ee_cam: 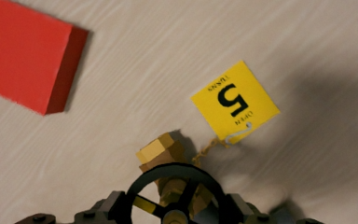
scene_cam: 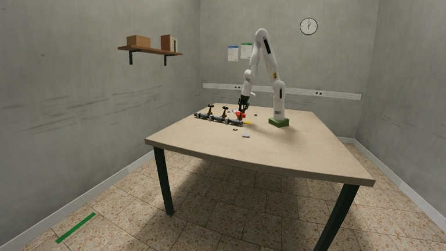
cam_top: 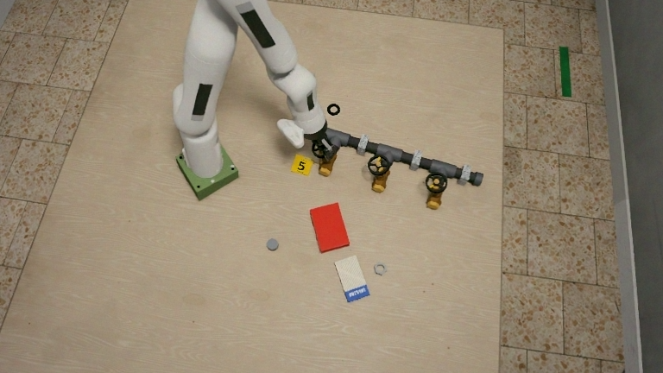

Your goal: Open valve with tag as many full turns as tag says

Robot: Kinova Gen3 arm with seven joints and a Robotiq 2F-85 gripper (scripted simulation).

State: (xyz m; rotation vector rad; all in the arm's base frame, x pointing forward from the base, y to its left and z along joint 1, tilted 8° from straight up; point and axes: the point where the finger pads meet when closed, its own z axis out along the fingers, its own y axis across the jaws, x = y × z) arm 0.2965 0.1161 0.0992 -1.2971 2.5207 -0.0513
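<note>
The yellow tag lies 11 cm below my hand, 6 cm behind it and 1 cm to the right of it. Round my hand: blue card (29 cm to the right, 19 cm ahead, 10 cm below); then red block (18 cm to the right, 10 cm below, 8 cm ahead); then grey disc (27 cm to the right, 10 cm below, 5 cm behind).
</note>
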